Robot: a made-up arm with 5 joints.
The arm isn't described. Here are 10 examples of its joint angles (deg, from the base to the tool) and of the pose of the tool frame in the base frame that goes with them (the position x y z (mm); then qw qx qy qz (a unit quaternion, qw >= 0)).
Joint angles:
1: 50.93 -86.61 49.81 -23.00 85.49
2: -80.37 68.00 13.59 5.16 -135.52
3: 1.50 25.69 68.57 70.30 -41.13
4: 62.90 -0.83 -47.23 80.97 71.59
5: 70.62 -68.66 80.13 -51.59 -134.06
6: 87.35 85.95 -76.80 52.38 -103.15
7: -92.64 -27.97 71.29 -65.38 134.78
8: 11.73 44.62 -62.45 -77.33 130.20
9: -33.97 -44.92 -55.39 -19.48 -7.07
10: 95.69 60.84 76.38 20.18 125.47
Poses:
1: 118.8 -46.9 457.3 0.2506 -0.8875 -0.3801 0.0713
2: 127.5 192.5 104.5 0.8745 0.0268 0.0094 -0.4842
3: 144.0 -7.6 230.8 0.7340 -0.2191 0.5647 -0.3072
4: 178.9 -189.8 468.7 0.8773 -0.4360 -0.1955 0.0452
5: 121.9 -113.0 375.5 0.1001 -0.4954 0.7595 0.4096
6: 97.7 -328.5 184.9 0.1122 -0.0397 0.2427 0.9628
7: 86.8 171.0 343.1 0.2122 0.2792 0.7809 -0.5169
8: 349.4 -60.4 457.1 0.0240 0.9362 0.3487 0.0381
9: 22.5 -51.9 573.9 0.2514 -0.3607 0.8966 0.0537
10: 81.3 -11.8 196.5 0.8090 0.5240 -0.1823 0.1942
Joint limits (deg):
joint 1: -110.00..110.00
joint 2: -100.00..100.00
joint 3: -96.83..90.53
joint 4: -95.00..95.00
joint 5: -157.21..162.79
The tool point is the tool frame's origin. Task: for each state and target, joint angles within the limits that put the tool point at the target. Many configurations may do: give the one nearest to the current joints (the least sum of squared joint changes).
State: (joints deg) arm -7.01 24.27 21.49 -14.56 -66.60
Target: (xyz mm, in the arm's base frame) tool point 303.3 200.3 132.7
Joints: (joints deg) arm -44.20 74.86 -17.38 -16.27 -66.60
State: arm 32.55 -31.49 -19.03 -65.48 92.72
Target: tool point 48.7 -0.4 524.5
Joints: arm 8.22 -53.09 -8.42 -92.81 92.72
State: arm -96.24 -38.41 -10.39 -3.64 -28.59
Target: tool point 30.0 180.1 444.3
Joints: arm -109.87 -34.02 19.75 7.87 -28.59
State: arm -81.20 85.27 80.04 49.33 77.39
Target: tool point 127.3 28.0 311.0
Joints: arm -43.22 100.00 90.42 94.84 77.39
